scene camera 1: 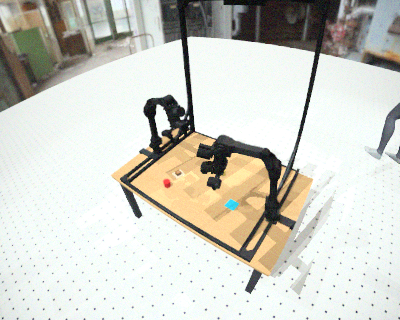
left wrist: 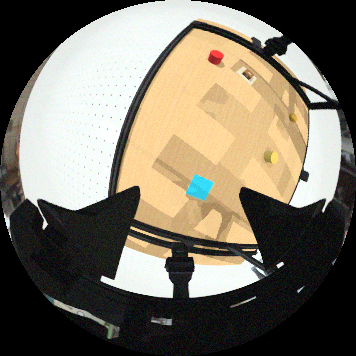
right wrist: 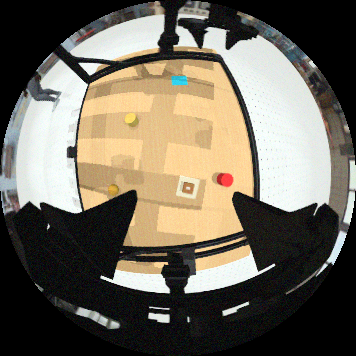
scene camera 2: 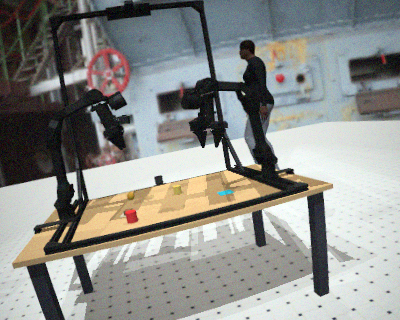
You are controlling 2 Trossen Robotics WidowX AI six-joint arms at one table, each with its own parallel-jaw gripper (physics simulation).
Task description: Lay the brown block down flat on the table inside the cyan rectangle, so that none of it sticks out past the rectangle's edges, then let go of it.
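Places are measured from the left arm's base along level axes (x ahead, y left, z up), in metres.
Pixels of known places: left gripper, between the fingertips: (left wrist: pixel 192 191) (right wrist: pixel 214 48) (scene camera 2: pixel 209 147); right gripper, between the fingertips: (scene camera 1: pixel 180 140) (right wrist: pixel 186 195) (scene camera 2: pixel 123 148); left arm's base, origin of its link: (scene camera 1: pixel 271 217) (left wrist: pixel 179 247) (right wrist: pixel 167 52) (scene camera 2: pixel 269 175); right arm's base, origin of its link: (scene camera 1: pixel 157 152) (left wrist: pixel 265 53) (right wrist: pixel 175 257) (scene camera 2: pixel 67 218).
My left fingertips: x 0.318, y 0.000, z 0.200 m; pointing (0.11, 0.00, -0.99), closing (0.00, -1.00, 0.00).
Observation:
For each thing: its top centre in the pictures, then the offset to it from my left fingertips. "spot": a spot on its surface instead.
- small brown block, centre of its top: (right wrist: pixel 188 187) (left wrist: pixel 248 72) (scene camera 1: pixel 178 171) dx +0.319, dy -0.218, dz -0.200 m
- flat cyan rectangle, a spot on its surface: (left wrist: pixel 200 187) (scene camera 2: pixel 225 192) (right wrist: pixel 178 79) (scene camera 1: pixel 231 204) spot: dx -0.081, dy -0.054, dz -0.218 m
- red cylinder, centre of its top: (right wrist: pixel 227 179) (left wrist: pixel 216 53) (scene camera 2: pixel 130 211) (scene camera 1: pixel 166 181) dx +0.348, dy -0.098, dz -0.177 m
- yellow cylinder, centre of its top: (left wrist: pixel 274 157) (right wrist: pixel 129 117) (scene camera 2: pixel 176 185) dx +0.030, dy -0.288, dz -0.181 m
- orange ball, centre of its top: (right wrist: pixel 110 190) (left wrist: pixel 295 116) (scene camera 2: pixel 129 192) dx +0.215, dy -0.448, dz -0.180 m
The small brown block (scene camera 1: pixel 178 172) (left wrist: pixel 247 74) (right wrist: pixel 188 188) sits within a cream square (left wrist: pixel 254 79) (right wrist: pixel 181 181) on the table. The flat cyan rectangle (scene camera 1: pixel 231 205) (scene camera 2: pixel 225 192) (left wrist: pixel 200 187) (right wrist: pixel 179 80) lies bare on the table, toward the left arm's base. My left gripper (scene camera 1: pixel 210 176) (scene camera 2: pixel 210 145) (left wrist: pixel 192 191) (right wrist: pixel 214 48) is open and empty, high above the table. My right gripper (scene camera 2: pixel 122 148) (right wrist: pixel 186 195) is open and empty, high above the table; in its wrist view the brown block shows between the fingertips, far below them.
A red cylinder (scene camera 1: pixel 167 183) (scene camera 2: pixel 131 216) (left wrist: pixel 216 57) (right wrist: pixel 225 179) stands near the cream square. A yellow cylinder (scene camera 2: pixel 177 189) (left wrist: pixel 271 157) (right wrist: pixel 131 119) and an orange ball (scene camera 2: pixel 131 195) (left wrist: pixel 293 117) (right wrist: pixel 113 189) are farther back. Black rails run along the table's edges.

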